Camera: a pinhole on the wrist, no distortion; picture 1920 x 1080 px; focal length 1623.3 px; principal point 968.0 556.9 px. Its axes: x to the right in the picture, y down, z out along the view. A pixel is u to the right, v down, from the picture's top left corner.
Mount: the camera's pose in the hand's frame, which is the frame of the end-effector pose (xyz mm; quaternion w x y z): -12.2 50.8 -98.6 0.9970 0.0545 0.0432 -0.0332
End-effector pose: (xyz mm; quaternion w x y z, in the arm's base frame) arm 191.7 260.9 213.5 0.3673 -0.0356 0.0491 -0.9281
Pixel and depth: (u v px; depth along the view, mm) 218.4 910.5 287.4
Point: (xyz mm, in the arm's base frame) 357.3 262.5 402.6
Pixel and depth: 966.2 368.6 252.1
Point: 198.0 251.6 361.3
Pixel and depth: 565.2 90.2 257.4
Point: 218.7 326.2 370.3
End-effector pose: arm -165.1 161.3 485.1 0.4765 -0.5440 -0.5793 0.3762
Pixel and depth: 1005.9 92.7 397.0
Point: -463.9 192.7 515.9
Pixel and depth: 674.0 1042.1 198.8
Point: -245.6 154.4 367.2
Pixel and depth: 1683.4 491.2 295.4
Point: -333.2 315.1 459.5
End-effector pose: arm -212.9 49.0 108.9 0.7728 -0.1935 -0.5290 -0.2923
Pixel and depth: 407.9 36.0 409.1
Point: -538.9 178.6 100.1
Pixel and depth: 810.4 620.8 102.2
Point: -190.4 87.9 98.4
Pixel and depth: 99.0 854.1 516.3
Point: -524.0 458.4 52.3
